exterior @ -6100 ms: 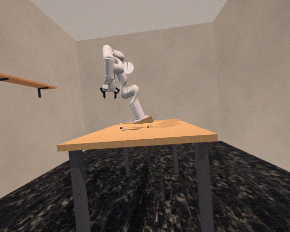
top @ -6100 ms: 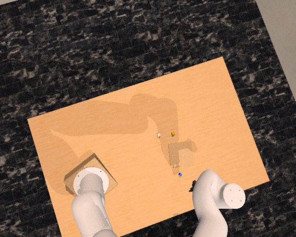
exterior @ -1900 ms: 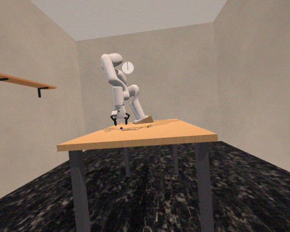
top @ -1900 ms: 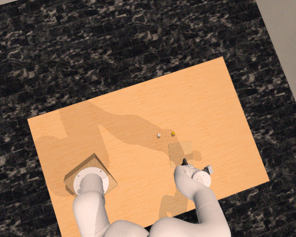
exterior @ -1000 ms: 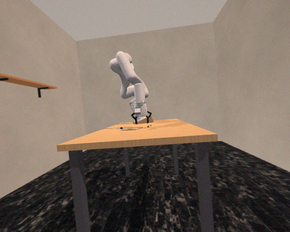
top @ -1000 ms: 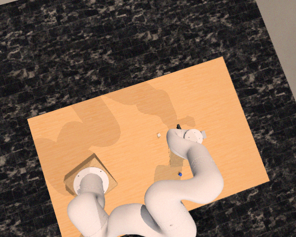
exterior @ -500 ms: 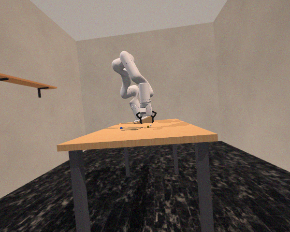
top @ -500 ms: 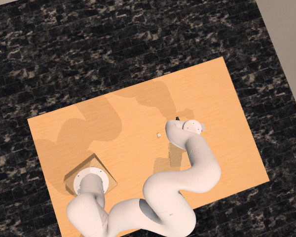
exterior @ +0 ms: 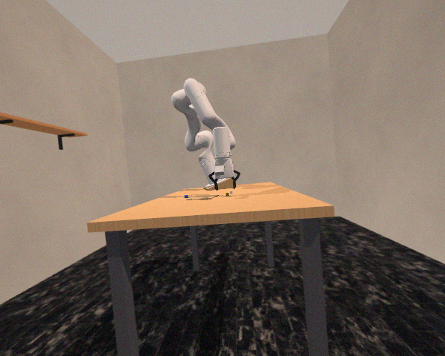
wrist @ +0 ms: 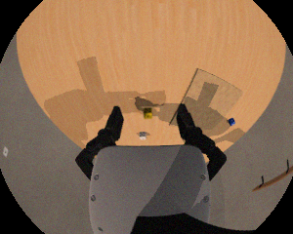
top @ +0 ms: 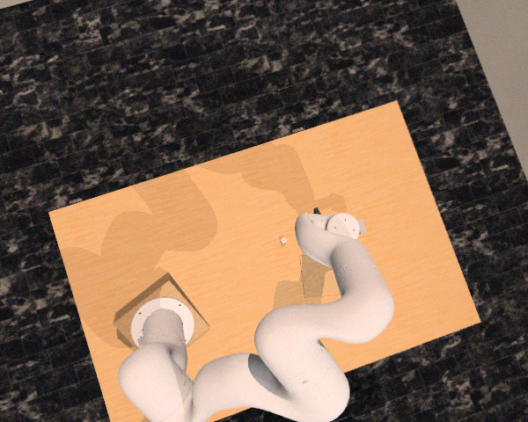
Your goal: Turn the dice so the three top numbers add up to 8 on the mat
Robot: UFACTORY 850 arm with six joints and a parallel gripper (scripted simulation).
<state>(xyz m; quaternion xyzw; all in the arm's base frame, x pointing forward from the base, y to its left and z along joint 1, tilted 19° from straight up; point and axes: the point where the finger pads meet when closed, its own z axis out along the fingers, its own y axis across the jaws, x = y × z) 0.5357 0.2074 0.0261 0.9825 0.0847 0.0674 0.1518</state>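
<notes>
Right now my hand is 30 mm past the yellow die and 40 mm above it. The rest, counted from my hand: white die: 120 mm behind, 40 mm below; then tan mat: 10 mm behind, 130 mm to the right, 40 mm below; then blue die: 40 mm behind, 240 mm to the right, 40 mm below.
</notes>
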